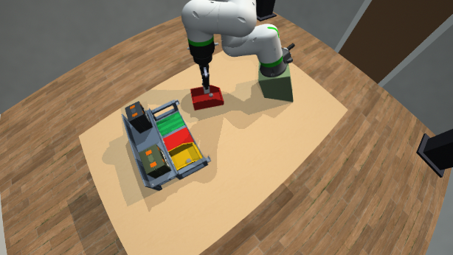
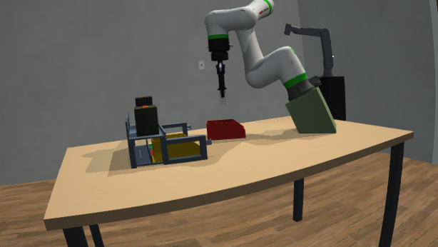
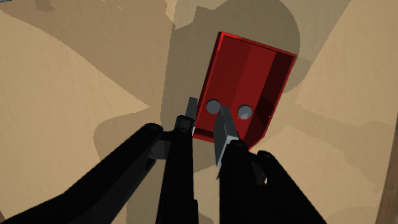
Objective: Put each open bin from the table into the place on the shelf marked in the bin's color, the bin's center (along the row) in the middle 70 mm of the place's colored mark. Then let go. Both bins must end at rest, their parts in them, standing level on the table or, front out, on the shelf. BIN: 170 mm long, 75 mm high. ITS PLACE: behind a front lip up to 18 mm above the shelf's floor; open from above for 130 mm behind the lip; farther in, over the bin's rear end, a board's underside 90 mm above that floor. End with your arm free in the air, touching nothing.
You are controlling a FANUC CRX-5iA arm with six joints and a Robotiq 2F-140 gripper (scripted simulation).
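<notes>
Right now the red bin is 20 mm behind my hand, 40 mm to the right of it and 150 mm below it. The rest, counted from my hand: yellow bin (280 mm ahead, 180 mm to the left, 140 mm below).
</notes>
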